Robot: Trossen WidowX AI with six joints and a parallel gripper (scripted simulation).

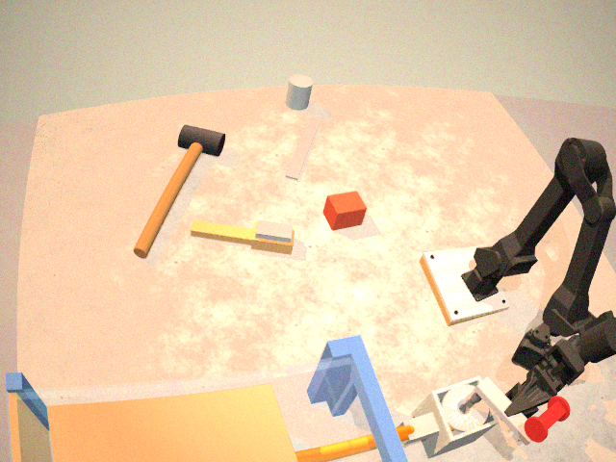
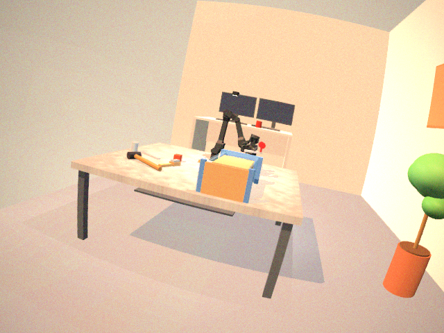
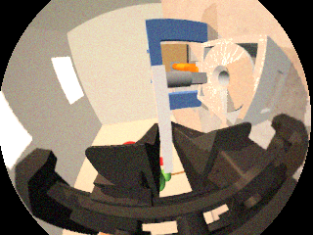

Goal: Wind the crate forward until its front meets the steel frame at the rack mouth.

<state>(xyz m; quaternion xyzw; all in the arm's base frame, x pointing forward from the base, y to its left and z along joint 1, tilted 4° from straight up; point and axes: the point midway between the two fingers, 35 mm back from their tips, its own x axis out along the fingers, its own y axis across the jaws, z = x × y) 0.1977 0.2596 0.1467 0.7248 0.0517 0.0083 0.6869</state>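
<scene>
The red knob lies 20 mm behind my gripper tip, 50 mm to the left of it and 40 mm above it. Also, from my gripper tip: crank handle: 10 mm behind, 10 mm to the left, 10 mm above; then yellow hand tool: 130 mm ahead, 520 mm to the right, 140 mm below; then hand winch: 20 mm behind, 60 mm to the right, 130 mm below.
</scene>
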